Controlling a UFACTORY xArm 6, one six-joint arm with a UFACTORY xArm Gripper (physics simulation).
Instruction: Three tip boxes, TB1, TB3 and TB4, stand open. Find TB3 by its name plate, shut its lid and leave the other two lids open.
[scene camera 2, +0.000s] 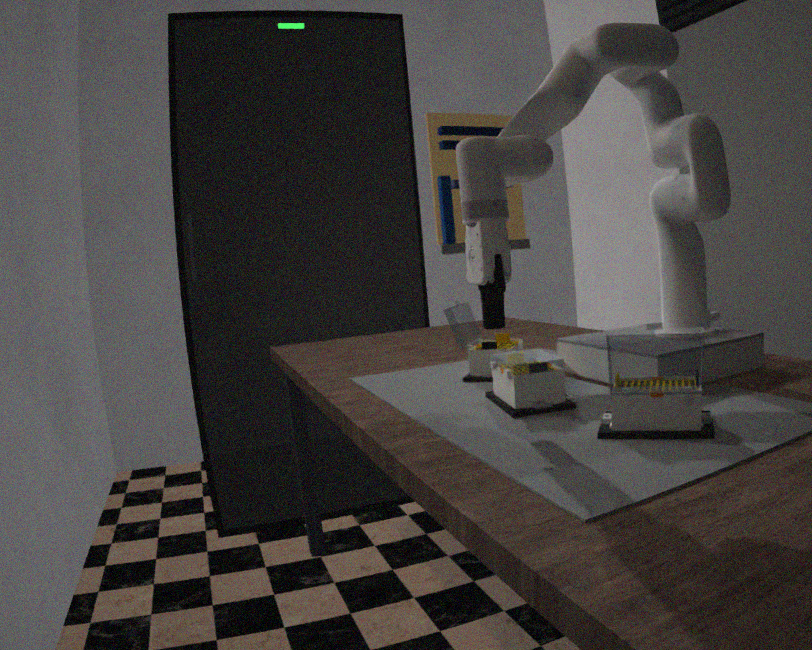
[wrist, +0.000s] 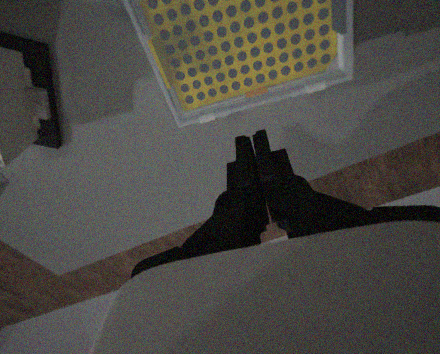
In view: the gripper (scene camera 2: 494, 328), a clear lid (wrist: 208, 66), a clear lid (scene camera 2: 460, 317), a clear lid (scene camera 2: 655, 361) and a grey mat (wrist: 125, 174).
The gripper shows as well in the wrist view (wrist: 256, 155).
